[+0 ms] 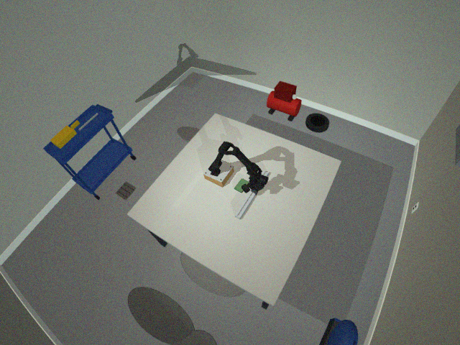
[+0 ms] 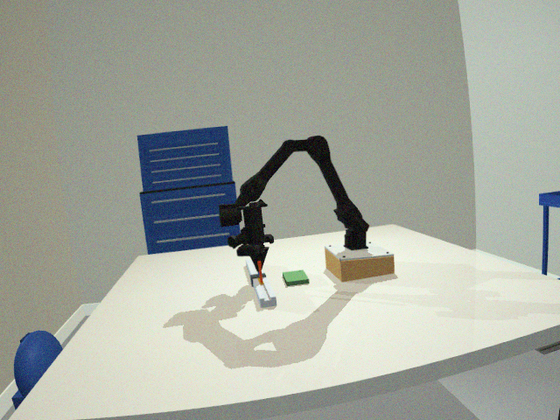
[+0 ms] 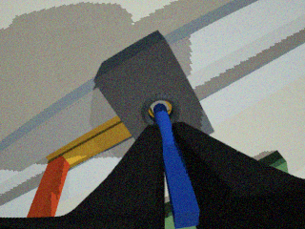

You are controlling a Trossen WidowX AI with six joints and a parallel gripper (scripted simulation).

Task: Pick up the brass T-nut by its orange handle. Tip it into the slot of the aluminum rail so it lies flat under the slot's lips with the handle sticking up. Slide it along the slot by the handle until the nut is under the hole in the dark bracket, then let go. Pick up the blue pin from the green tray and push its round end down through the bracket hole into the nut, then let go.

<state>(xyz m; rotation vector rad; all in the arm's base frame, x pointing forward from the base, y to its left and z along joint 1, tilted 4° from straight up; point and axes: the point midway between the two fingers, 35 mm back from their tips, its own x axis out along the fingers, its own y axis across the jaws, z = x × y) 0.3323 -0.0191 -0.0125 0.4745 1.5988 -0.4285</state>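
Now: gripper tip right at the blue pin. Also, from my gripper tip: aluminum rail 2 cm below, 1 cm to the right, 1 cm ahead; then green tray 13 cm behind, 4 cm below.
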